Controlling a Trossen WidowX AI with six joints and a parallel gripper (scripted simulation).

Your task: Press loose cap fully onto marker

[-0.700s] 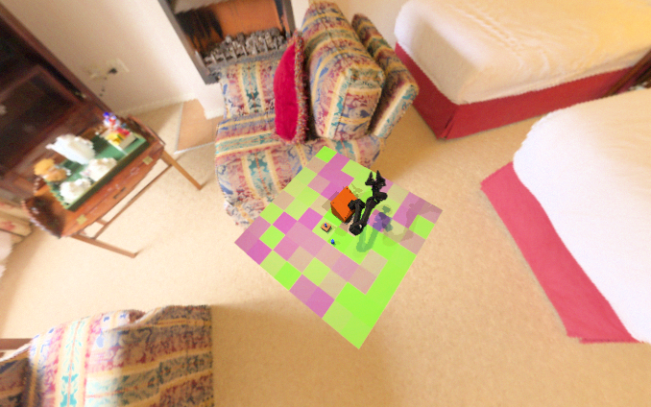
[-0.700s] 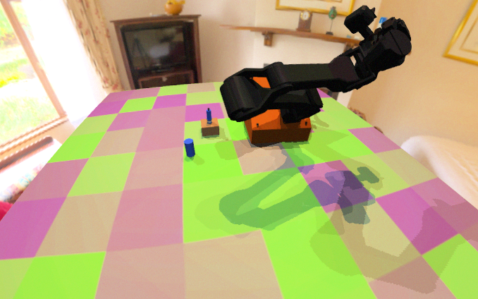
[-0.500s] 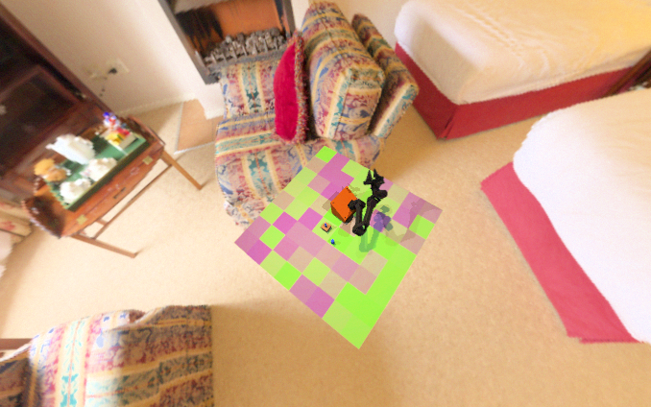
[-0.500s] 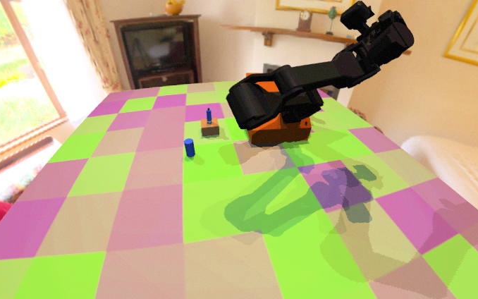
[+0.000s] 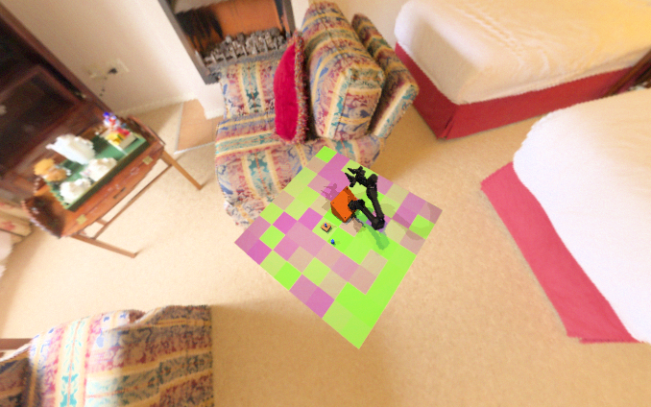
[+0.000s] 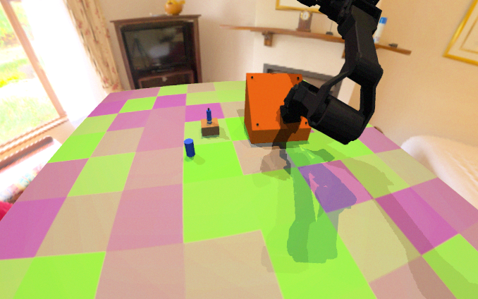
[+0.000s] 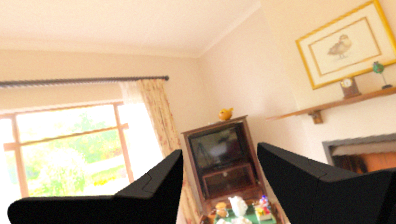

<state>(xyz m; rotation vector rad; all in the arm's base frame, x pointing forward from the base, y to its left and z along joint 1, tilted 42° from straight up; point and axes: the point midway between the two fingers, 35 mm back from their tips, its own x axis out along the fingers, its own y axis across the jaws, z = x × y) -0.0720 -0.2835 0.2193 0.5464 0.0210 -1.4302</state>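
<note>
My gripper tip is now 430 mm above the blue cap, 390 mm short of it and 150 mm to the right of it. The rest, counted from my gripper tip: brown holder block (440 mm below, 320 mm ahead, 20 mm to the left).
</note>
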